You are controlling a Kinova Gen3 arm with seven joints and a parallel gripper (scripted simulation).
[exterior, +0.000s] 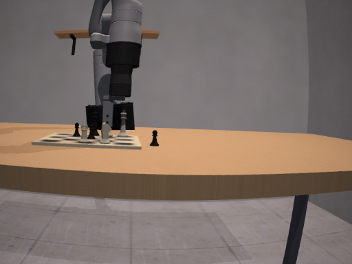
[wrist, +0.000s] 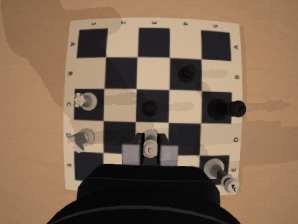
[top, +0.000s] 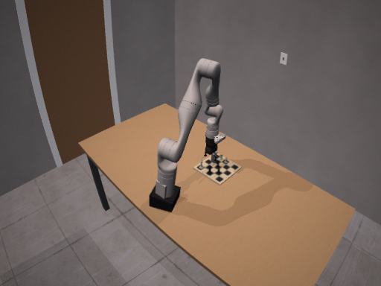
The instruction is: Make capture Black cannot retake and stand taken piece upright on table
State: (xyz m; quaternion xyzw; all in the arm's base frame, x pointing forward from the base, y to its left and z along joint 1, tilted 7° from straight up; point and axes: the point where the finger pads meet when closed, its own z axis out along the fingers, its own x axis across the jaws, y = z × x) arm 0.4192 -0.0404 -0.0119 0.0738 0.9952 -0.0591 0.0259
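The chessboard lies 10 mm behind my hand, 40 mm to the right of it and 50 mm below it. Also, from my hand: tall white piece: 70 mm behind, 50 mm to the left, 10 mm below.
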